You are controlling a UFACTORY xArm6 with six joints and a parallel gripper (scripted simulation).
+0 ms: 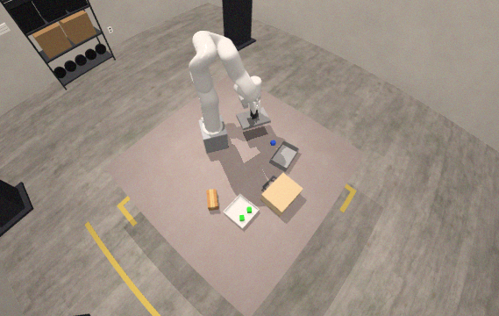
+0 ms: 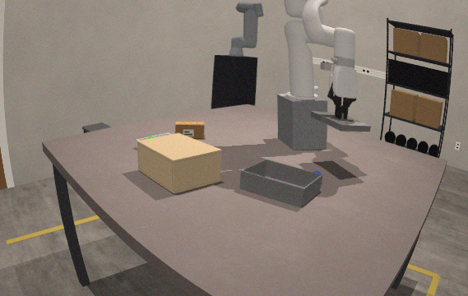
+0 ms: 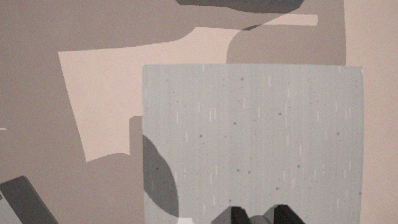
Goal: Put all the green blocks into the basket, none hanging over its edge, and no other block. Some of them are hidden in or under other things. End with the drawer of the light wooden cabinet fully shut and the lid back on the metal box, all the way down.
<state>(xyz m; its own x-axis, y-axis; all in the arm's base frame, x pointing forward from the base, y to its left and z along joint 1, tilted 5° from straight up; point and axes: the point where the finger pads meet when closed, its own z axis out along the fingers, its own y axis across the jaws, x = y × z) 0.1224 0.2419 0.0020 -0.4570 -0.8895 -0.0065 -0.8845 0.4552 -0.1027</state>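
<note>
Now: hand 30 mm above the grey metal lid. From my hand the other things lie so: metal box: 290 mm ahead, 160 mm below, 10 mm to the right; light wooden cabinet: 430 mm ahead, 250 mm to the right, 140 mm below; blue block: 170 mm below, 170 mm ahead, 20 mm to the left.
</note>
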